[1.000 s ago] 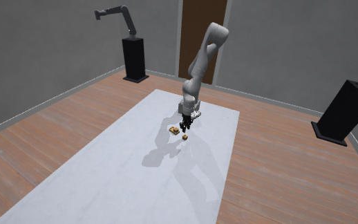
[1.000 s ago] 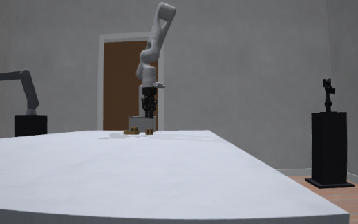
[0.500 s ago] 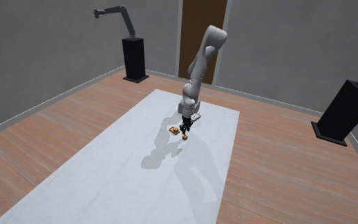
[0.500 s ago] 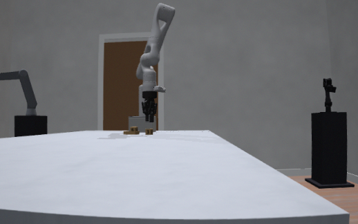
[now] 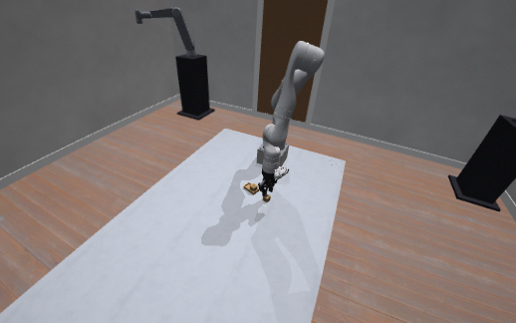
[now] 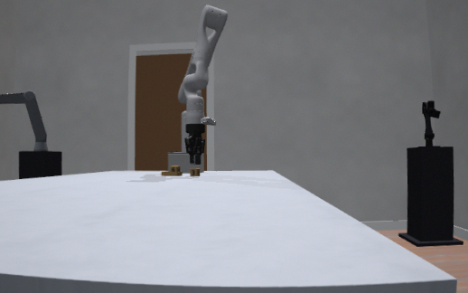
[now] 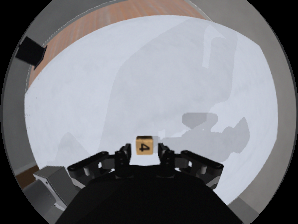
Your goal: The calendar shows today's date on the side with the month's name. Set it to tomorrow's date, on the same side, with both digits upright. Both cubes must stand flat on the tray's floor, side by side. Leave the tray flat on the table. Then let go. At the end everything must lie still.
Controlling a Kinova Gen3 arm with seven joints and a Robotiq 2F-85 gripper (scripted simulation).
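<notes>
Now: hand 50 mm above the wooden digit cube. The rest, counted from my hand: wooden calendar tray (100 mm to the right, 50 mm below, 30 mm behind).
</notes>
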